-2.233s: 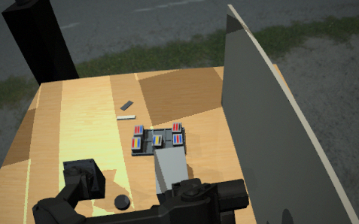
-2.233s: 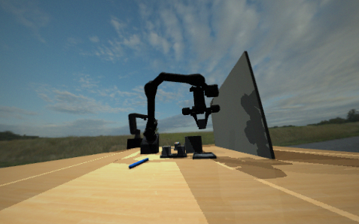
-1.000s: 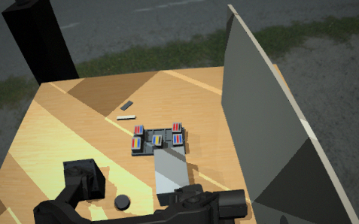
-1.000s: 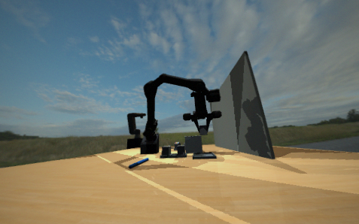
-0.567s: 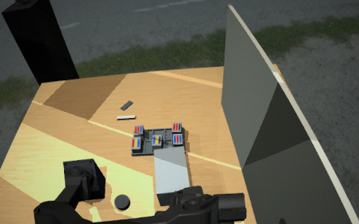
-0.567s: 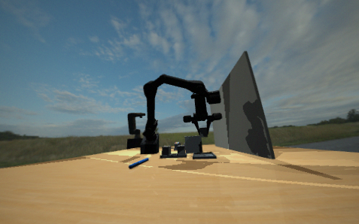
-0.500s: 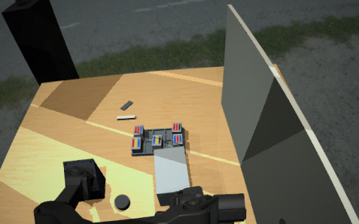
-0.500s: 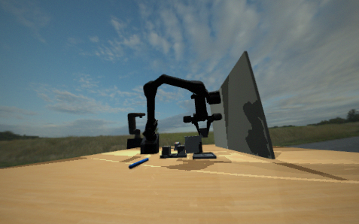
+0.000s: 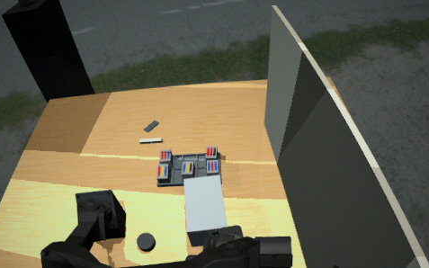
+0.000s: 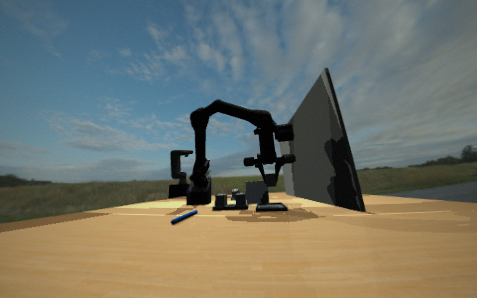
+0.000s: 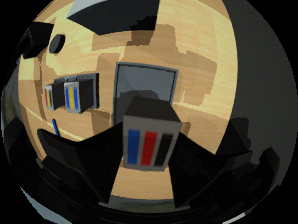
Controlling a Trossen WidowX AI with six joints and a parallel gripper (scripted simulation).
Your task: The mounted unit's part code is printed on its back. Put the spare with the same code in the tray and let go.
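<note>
The flat dark tray is 8 cm below my gripper tip and 1 cm behind it. Round my gripper tip: grey block 21 cm to the left, 8 cm behind, 3 cm below; then black puck 24 cm behind, 11 cm to the left, 7 cm below; then blue pen 24 cm behind, 16 cm to the right, 8 cm below.
</note>
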